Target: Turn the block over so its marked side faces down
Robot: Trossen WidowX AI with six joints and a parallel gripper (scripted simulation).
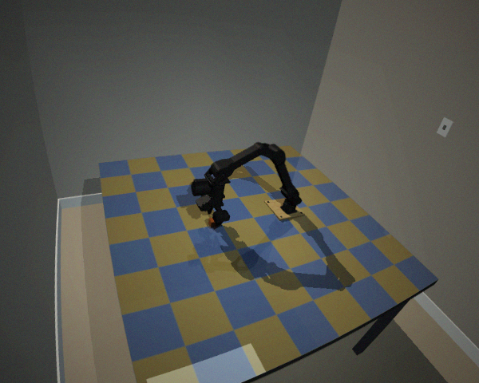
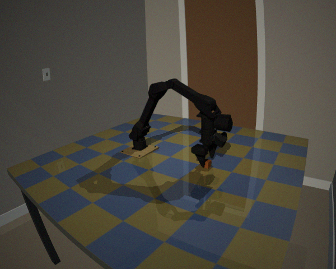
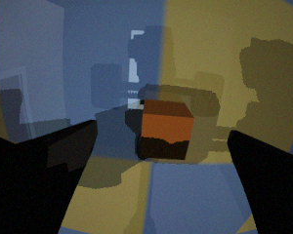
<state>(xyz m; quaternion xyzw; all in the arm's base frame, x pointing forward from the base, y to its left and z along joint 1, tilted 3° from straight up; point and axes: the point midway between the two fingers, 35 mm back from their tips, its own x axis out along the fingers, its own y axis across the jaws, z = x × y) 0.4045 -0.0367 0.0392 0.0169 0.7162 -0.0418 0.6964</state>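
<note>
Now: the orange block 10 mm below my gripper tip and 10 mm behind it.
</note>
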